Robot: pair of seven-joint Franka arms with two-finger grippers.
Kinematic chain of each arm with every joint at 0, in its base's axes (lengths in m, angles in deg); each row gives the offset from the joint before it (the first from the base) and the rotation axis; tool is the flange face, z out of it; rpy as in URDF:
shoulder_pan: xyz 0 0 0.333 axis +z
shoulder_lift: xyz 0 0 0 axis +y
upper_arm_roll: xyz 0 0 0.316 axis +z
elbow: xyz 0.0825 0 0 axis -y
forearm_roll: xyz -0.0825 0 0.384 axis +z
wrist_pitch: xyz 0 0 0 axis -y
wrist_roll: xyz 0.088 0 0 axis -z
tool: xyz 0 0 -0.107 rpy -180 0 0
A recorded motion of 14 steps. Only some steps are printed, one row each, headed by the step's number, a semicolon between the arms.
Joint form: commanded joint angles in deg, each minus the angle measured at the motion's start. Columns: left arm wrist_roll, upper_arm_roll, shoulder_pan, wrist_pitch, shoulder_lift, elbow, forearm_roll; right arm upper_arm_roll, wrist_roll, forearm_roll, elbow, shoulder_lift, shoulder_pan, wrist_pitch.
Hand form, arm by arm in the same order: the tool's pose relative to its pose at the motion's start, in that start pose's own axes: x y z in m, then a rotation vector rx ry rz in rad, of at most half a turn. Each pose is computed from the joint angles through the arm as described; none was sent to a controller.
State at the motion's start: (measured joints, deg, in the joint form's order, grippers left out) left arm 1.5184 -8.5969 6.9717 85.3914 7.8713 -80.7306 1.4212; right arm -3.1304 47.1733 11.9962 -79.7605 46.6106 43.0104 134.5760
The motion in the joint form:
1: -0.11 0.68 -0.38 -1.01 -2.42 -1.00 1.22; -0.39 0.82 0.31 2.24 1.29 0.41 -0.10
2: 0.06 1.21 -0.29 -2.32 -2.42 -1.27 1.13; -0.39 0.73 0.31 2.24 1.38 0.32 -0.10
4: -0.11 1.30 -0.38 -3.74 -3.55 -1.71 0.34; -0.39 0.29 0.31 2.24 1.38 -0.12 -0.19
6: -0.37 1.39 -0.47 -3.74 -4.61 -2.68 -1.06; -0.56 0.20 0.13 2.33 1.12 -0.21 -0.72
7: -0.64 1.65 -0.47 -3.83 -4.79 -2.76 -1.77; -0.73 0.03 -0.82 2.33 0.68 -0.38 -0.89
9: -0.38 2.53 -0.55 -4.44 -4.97 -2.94 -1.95; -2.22 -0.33 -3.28 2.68 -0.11 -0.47 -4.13
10: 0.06 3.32 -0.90 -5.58 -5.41 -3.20 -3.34; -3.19 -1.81 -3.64 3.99 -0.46 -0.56 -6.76
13: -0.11 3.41 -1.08 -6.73 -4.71 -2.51 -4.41; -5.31 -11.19 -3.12 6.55 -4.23 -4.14 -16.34
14: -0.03 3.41 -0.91 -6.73 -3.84 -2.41 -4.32; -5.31 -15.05 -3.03 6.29 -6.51 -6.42 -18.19
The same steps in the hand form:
1: -0.0152 -0.0028 -0.0139 0.0284 0.0057 -0.0095; 0.0025 -0.0075 0.0002 0.0117 0.0093 0.0112
2: -0.0179 -0.0085 -0.0097 0.0262 -0.0222 -0.0173; 0.0034 -0.0065 0.0012 0.0104 0.0088 0.0114
4: -0.0267 -0.0057 -0.0148 0.0147 -0.0347 -0.0192; 0.0080 -0.0031 0.0007 0.0092 0.0092 0.0112
6: -0.0324 -0.0018 -0.0170 -0.0069 -0.0325 -0.0206; 0.0101 -0.0021 -0.0028 0.0048 0.0104 0.0099
7: -0.0336 -0.0026 -0.0179 -0.0188 -0.0321 -0.0283; 0.0137 -0.0011 -0.0086 -0.0005 0.0240 -0.0006
9: -0.0361 -0.0095 -0.0172 -0.0223 -0.0426 -0.0372; 0.0248 0.0087 -0.0188 -0.0586 0.0386 -0.0204
10: -0.0408 -0.0100 -0.0176 -0.0464 -0.0582 -0.0335; 0.0333 0.0112 -0.0309 -0.0803 0.0390 -0.0410
13: -0.0391 -0.0073 -0.0151 -0.0665 -0.0776 -0.0314; 0.0787 0.0444 -0.0943 -0.1229 0.0054 -0.1187
14: -0.0343 -0.0098 -0.0078 -0.0673 -0.0908 -0.0334; 0.0970 0.0628 -0.1227 -0.1158 0.0034 -0.1464

